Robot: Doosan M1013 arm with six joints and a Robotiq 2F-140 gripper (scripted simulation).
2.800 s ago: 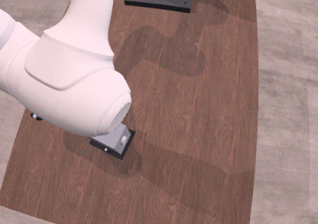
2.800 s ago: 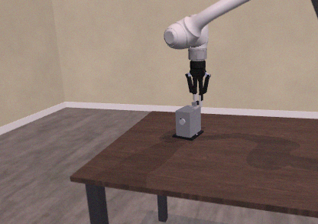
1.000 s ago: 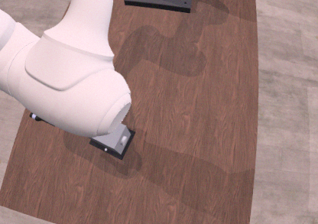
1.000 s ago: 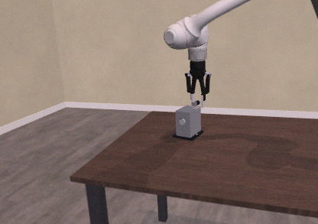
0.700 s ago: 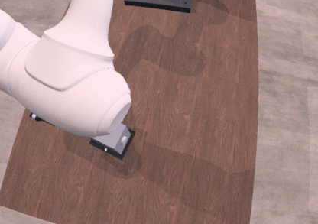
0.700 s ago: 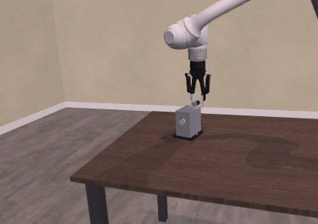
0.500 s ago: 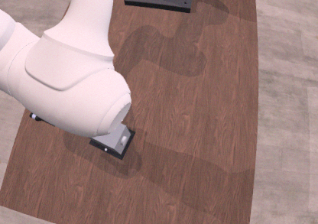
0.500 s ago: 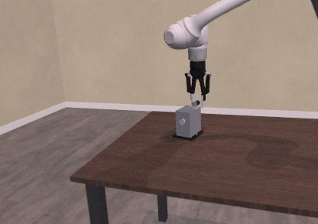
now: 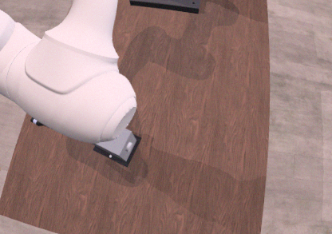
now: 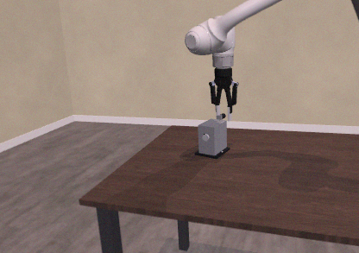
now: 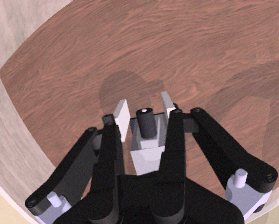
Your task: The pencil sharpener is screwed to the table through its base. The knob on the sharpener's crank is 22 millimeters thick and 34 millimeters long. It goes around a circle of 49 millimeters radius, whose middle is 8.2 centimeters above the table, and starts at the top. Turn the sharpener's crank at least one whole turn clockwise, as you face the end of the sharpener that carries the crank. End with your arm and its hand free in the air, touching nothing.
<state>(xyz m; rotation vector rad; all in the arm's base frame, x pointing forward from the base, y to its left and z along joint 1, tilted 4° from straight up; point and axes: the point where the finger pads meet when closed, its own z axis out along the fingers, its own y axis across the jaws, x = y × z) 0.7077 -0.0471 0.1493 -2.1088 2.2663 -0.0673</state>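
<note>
Right now the dark crank knob is 2 cm to the left of my hand and 1 cm below it.
</note>
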